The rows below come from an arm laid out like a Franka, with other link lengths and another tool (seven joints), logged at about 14 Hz.
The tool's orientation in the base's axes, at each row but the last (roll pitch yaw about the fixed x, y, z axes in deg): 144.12, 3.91, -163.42; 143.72, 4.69, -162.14; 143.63, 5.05, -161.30; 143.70, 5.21, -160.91
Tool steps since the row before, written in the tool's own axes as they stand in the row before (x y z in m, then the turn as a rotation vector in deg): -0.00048, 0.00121, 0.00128, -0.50, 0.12, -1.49; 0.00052, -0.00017, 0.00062, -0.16, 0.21, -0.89; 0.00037, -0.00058, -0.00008, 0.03, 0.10, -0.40; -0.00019, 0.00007, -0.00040, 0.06, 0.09, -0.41
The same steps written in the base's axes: -0.00001, 0.00180, -0.00029, 0.62, -0.63, 1.31; -0.00052, 0.00007, -0.00064, 0.20, -0.31, 0.85; -0.00016, -0.00060, -0.00031, -0.01, -0.17, 0.38; 0.00021, -0.00012, 0.00038, -0.03, -0.19, 0.38
